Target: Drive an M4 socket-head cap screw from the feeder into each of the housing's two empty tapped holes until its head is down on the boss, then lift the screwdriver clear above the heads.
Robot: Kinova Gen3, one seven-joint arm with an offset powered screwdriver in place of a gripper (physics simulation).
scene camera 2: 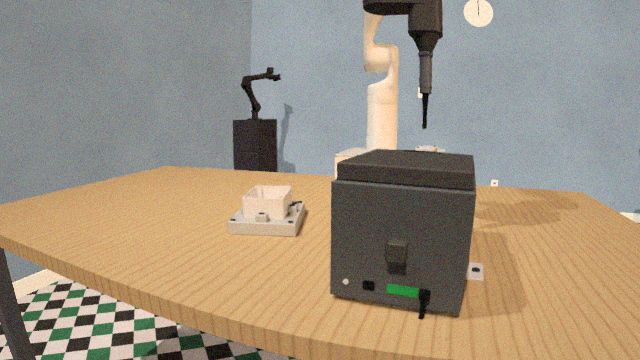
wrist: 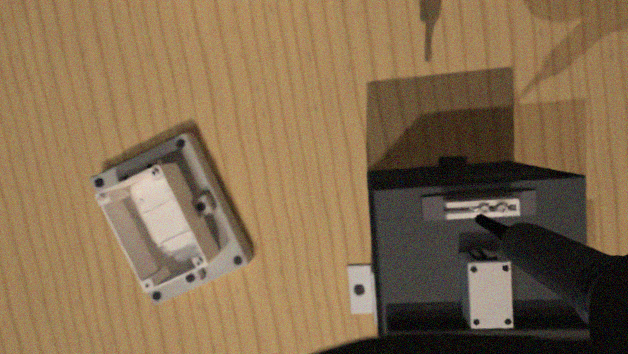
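My screwdriver (scene camera 2: 424, 127) (wrist: 480, 218) points down with a thin dark bit; no screw shows on its tip. It hangs above the dark box-shaped feeder (scene camera 2: 365, 225) (wrist: 410, 250). In the wrist view the tip appears beside the lower edge of the feeder's light screw rail (wrist: 462, 215), where a few small screw heads show. The white open housing (scene camera 2: 265, 205) (wrist: 186, 205) sits on a grey fixture plate (scene camera 2: 262, 228) (wrist: 220, 270), to the left of the feeder. Its corner bosses show small round marks, too blurred to tell every screw from an empty hole.
A small white plate (scene camera 2: 478, 276) (wrist: 361, 304) with a dark hole lies against the feeder's side. A white block (wrist: 490, 295) with dark corner holes stands at the feeder. Behind the wooden table (scene camera 2: 150, 210) (wrist: 290, 150), a dark arm stands on a black pedestal (scene camera 2: 255, 145).
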